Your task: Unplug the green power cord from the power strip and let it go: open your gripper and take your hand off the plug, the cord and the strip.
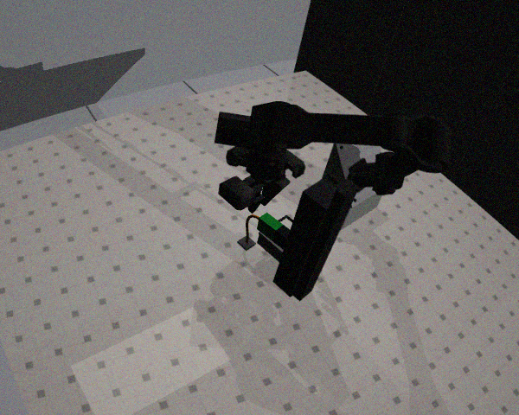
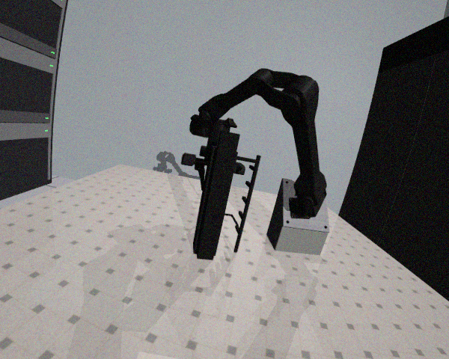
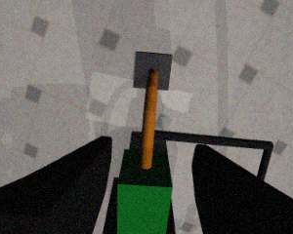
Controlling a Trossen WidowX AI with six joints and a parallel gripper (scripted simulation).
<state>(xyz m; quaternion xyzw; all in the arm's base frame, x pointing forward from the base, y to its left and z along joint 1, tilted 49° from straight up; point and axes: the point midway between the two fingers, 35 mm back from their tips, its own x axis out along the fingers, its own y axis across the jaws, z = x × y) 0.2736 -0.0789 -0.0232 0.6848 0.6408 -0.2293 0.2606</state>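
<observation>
Now: gripper tip 60 mm to the right of the green plug and 10 mm above it. The rest, counted from my gripper tip: ladder-like rail: 90 mm behind, 130 mm to the left, 10 mm above; black power strip: 140 mm to the left, 10 mm above; grey pad: 10 mm to the right, 120 mm below.
</observation>
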